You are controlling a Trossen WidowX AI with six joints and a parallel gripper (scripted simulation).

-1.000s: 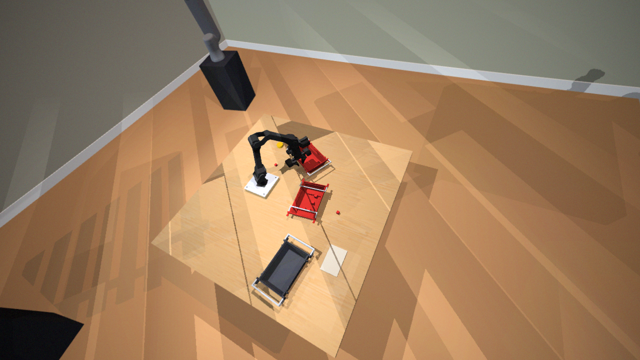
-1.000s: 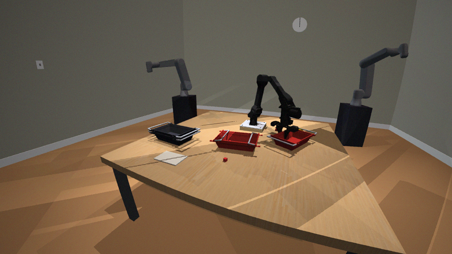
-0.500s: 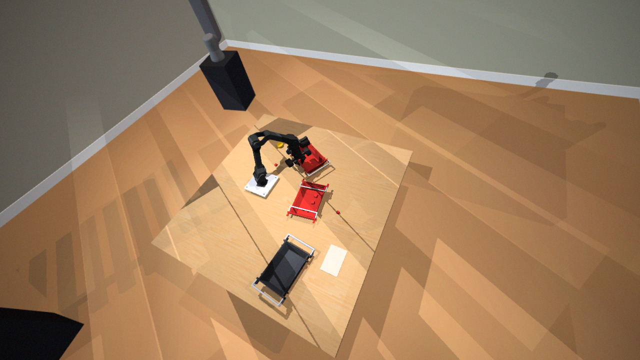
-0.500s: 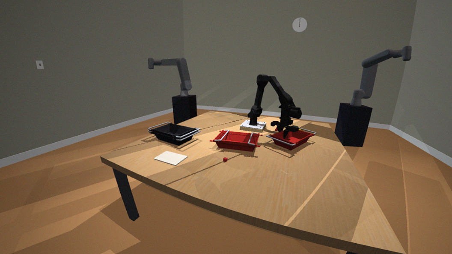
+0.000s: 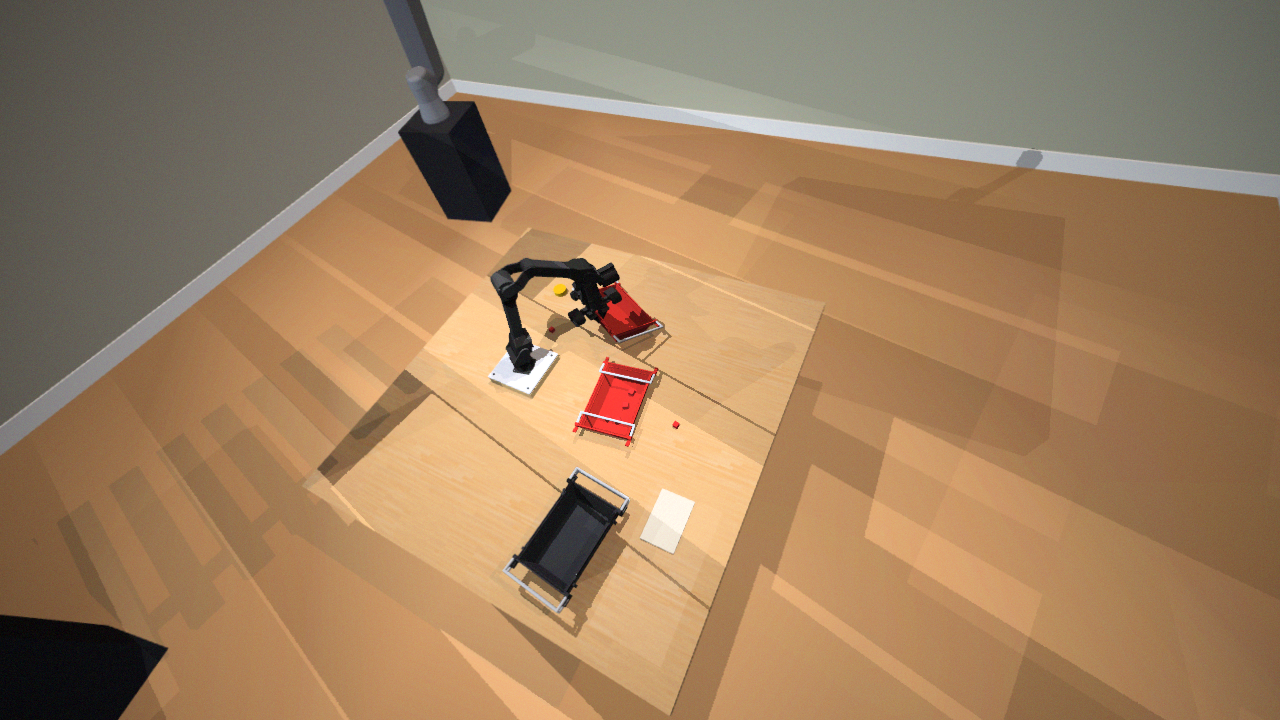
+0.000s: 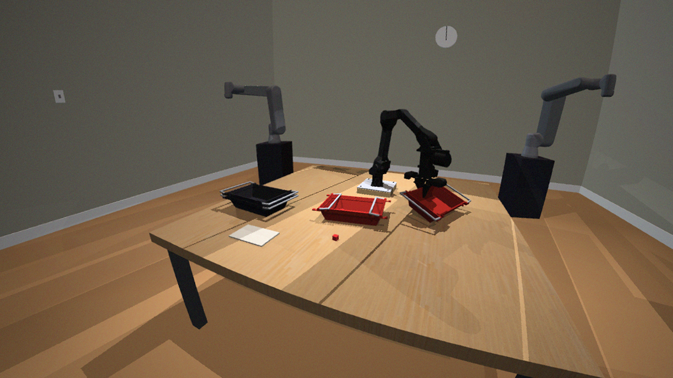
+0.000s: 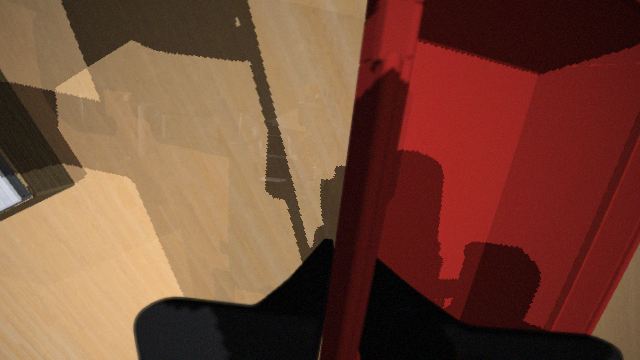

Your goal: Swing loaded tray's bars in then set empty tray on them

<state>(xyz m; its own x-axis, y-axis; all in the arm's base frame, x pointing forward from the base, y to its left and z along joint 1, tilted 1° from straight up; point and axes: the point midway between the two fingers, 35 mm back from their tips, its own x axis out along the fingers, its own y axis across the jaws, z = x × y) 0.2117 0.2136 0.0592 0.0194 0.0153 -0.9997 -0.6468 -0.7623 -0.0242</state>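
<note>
The red tray is 6 cm to the left of my gripper tip, 5 cm ahead of it and 1 cm above it. Round my gripper tip: yellow disc (23 cm behind, 16 cm to the left, 4 cm below); white card (61 cm to the right, 38 cm ahead, 5 cm below).
</note>
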